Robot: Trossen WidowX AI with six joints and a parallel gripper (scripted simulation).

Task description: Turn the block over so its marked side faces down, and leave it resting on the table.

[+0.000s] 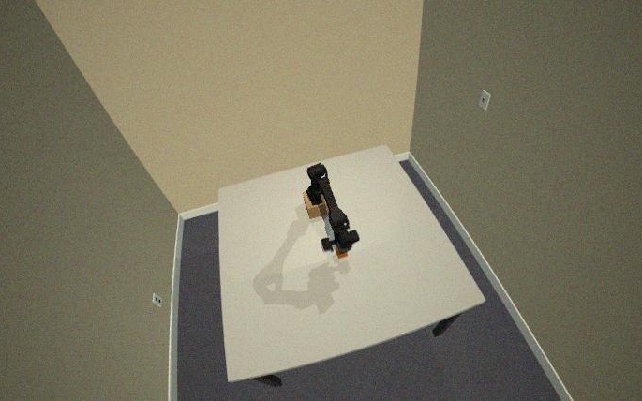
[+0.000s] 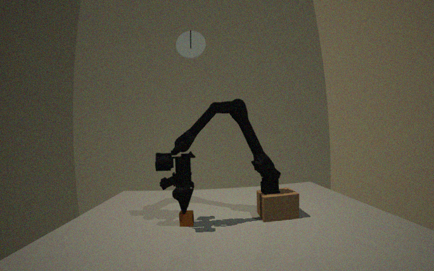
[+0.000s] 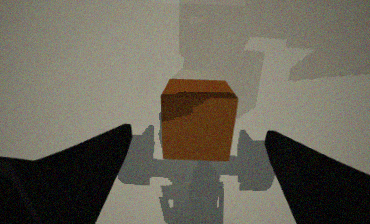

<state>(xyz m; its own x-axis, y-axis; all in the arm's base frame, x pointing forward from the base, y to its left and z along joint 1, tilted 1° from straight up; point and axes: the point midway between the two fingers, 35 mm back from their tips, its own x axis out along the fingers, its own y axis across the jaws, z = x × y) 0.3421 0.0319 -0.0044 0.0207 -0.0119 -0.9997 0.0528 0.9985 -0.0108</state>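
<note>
The orange block is 2 cm behind my gripper tip and 3 cm below it.
</note>
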